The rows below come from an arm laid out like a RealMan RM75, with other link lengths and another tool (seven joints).
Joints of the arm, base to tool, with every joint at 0 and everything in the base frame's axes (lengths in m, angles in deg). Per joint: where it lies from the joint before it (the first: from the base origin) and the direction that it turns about. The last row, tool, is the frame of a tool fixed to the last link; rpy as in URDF.
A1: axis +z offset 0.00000 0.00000 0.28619
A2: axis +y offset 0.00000 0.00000 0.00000
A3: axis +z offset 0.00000 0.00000 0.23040
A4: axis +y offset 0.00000 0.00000 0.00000
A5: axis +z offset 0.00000 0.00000 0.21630
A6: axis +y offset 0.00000 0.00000 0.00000
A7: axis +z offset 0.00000 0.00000 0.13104
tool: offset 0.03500 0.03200 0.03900 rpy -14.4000 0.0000 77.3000
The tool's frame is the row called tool.
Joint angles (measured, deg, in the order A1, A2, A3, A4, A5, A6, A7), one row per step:
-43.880, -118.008, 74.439, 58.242, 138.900, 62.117, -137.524
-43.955, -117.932, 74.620, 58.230, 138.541, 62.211, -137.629
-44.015, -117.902, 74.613, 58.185, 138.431, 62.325, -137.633
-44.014, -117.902, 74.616, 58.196, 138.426, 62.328, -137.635
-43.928, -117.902, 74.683, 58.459, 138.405, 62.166, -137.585
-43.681, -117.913, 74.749, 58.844, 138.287, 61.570, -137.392
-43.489, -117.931, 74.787, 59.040, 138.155, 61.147, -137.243
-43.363, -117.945, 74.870, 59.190, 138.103, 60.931, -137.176
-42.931, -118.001, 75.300, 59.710, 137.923, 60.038, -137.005
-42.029, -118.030, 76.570, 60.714, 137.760, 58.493, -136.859
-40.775, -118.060, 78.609, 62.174, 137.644, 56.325, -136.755
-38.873, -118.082, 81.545, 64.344, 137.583, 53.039, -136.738
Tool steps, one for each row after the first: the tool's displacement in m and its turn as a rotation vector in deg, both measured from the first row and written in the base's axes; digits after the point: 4 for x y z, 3 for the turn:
0.0012, -0.0004, -0.0003, -0.193, -0.220, -0.014
0.0016, -0.0005, -0.0003, -0.315, -0.289, 0.009
0.0016, -0.0005, -0.0003, -0.315, -0.294, 0.002
0.0024, -0.0002, 0.0003, -0.084, -0.309, -0.257
0.0032, 0.0008, 0.0017, 0.568, -0.448, -0.706
0.0035, 0.0013, 0.0025, 0.981, -0.590, -0.944
0.0036, 0.0015, 0.0028, 1.178, -0.623, -1.103
0.0045, 0.0020, 0.0033, 1.906, -0.713, -1.714
0.0053, 0.0017, 0.0030, 2.952, -0.471, -2.842
0.0069, 0.0005, 0.0015, 4.263, 0.000, -4.550
0.0096, -0.0015, -0.0003, 6.275, 0.514, -6.970

